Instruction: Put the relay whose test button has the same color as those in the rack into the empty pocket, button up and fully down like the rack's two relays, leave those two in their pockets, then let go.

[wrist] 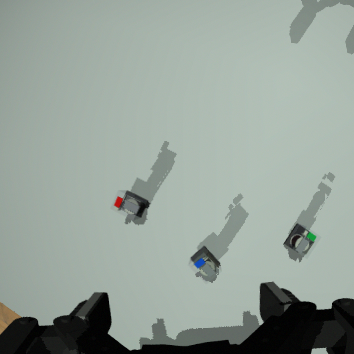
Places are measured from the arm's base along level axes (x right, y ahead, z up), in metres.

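Where they show: gripper, fingertip midpoint: [184,305].
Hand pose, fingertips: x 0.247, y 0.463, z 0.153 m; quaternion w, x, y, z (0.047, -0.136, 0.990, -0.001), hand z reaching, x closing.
Note:
Each offset is from my fingertips to the centre of the thing. Level surfaces: height alone.
A relay with a red test button @(dx +0.080, dy -0.033, dz -0.154 m) [132,204] stands left of the middle of the wrist view, its button on its left side. A relay with a blue test button @(dx -0.013, dy +0.012, dz -0.154 m) [205,264] stands lower, near the middle. A relay with a green test button @(dx -0.111, dy -0.033, dz -0.154 m) [300,240] stands at the right. All three stand apart on the table, each turned a different way. My gripper [184,305] is open and empty; its fingertips are at the bottom of the view, below the relays in the picture. The rack with its two relays and the empty pocket does not show in this view.
The pale grey-green table top @(dz -0.176 m) [150,75] carries long shadows running up and right from each relay. Shadows of the arm lie at the upper right and at the bottom middle. A brown wooden surface [7,318] shows at the lower left corner, past the table's edge.

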